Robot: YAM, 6 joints.
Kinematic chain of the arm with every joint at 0, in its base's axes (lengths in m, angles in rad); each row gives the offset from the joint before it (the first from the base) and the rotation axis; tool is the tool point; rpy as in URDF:
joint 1: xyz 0 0 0.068 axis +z
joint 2: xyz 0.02 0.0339 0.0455 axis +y
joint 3: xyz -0.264 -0.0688 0 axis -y
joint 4: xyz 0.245 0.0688 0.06 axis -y
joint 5: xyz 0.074 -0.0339 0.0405 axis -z
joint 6: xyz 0.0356 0 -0.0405 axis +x
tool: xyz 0 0 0 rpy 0 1.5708 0
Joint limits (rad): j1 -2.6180..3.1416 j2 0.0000..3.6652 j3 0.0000..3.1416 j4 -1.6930..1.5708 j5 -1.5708..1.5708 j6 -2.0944..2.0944
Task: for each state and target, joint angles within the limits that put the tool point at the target. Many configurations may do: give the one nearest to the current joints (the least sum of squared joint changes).
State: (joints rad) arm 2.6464 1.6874 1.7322 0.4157 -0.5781 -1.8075
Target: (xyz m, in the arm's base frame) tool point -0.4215 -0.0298 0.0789
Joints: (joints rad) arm 3.1416 2.2143 1.1765 0.2652 -0.9918 -1.8075
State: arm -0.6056 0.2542 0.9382 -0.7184 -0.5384 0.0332
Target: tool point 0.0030 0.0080 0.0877
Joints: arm -0.5323 0.4568 0.0613 -1.4913 -0.2387 0.0332
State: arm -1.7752 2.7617 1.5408 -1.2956 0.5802 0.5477
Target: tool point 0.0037 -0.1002 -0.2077
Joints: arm -1.3885 3.4600 1.3878 -1.1176 0.4203 0.5477
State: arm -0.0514 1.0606 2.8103 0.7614 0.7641 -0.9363
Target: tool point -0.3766 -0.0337 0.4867
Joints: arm 0.0190 1.0462 3.1416 1.4380 0.8417 -0.9363
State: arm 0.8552 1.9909 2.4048 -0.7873 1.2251 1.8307
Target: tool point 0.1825 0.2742 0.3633
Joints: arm 1.0842 1.6845 1.7148 -1.1916 1.1942 1.8307
